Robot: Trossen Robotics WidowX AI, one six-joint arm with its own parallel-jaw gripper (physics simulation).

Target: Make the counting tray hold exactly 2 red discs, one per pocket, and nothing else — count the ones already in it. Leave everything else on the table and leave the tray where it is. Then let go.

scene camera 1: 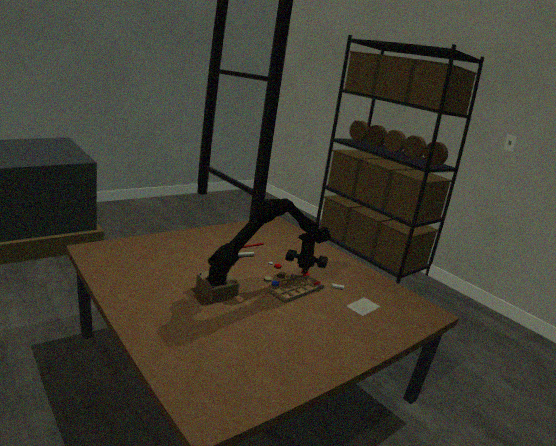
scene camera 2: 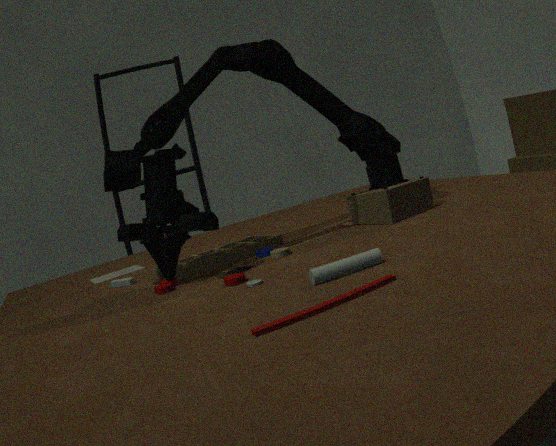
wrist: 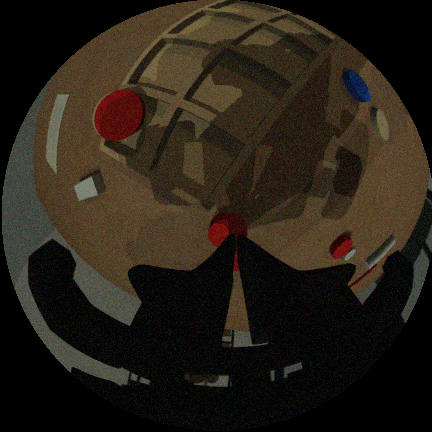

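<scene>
The wooden counting tray (scene camera 1: 304,294) (scene camera 2: 200,265) (wrist: 250,146) has square pockets. One red disc (scene camera 1: 317,283) (wrist: 119,115) sits at its corner pocket; I see no disc in the other visible pockets. My gripper (scene camera 1: 306,272) (scene camera 2: 169,278) (wrist: 234,238) points down, shut, beside the tray's end. Its tips are right over or touching two red discs close together, a brighter one (scene camera 2: 162,288) (wrist: 219,233) and a darker one (wrist: 238,223). The fingertips partly hide these discs. Another red disc (scene camera 1: 278,266) (scene camera 2: 234,279) (wrist: 342,248) lies apart on the table.
Beside the tray lie a blue disc (scene camera 1: 275,283) (scene camera 2: 264,252) (wrist: 356,85) and a cream disc (scene camera 1: 267,278) (scene camera 2: 280,252) (wrist: 382,124). Around are a small white disc (scene camera 2: 254,283), white cylinder (scene camera 2: 345,266), red rod (scene camera 2: 325,306), white block (scene camera 1: 338,286) (scene camera 2: 123,282) and pale sheet (scene camera 1: 364,306).
</scene>
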